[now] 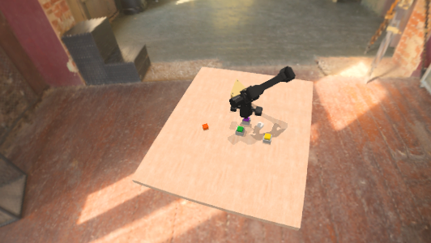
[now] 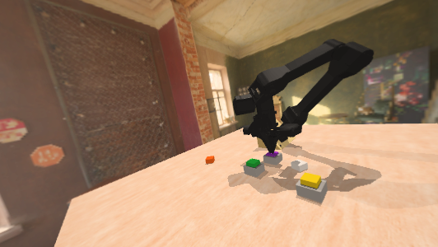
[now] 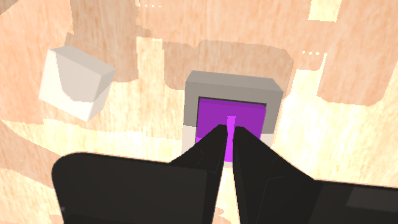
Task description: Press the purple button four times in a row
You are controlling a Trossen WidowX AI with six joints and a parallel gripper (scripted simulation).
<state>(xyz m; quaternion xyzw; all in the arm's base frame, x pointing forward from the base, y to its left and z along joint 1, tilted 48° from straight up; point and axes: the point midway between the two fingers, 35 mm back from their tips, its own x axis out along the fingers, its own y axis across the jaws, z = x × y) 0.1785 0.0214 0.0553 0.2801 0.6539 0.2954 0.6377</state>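
My gripper tip is now 1 cm above the purple button. Also, from my gripper tip: white block 9 cm to the left, 2 cm below, 1 cm ahead; yellow button 15 cm to the left, 11 cm ahead; green button 9 cm ahead, 2 cm to the right.
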